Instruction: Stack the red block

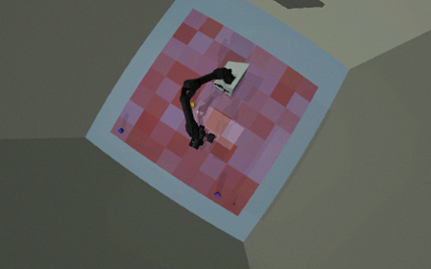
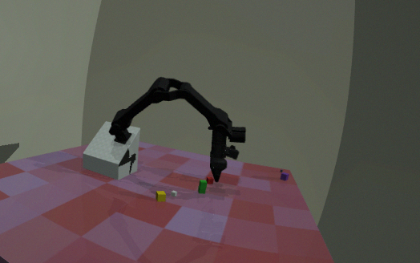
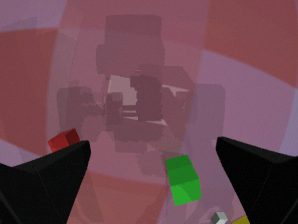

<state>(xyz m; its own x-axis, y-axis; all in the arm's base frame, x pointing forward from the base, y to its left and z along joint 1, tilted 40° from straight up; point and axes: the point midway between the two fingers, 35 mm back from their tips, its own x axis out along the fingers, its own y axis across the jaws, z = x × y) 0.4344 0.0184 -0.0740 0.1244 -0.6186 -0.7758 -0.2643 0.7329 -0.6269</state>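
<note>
Right now my gripper tip is 40 mm past the red block, 90 mm to the right of it and 50 mm above it. From my gripper tip the other things lie so: purple cube 320 mm ahead, 380 mm to the left, 40 mm below; yellow cube 150 mm behind, 210 mm to the right, 50 mm below; small white cube 120 mm behind, 140 mm to the right, 50 mm below.
</note>
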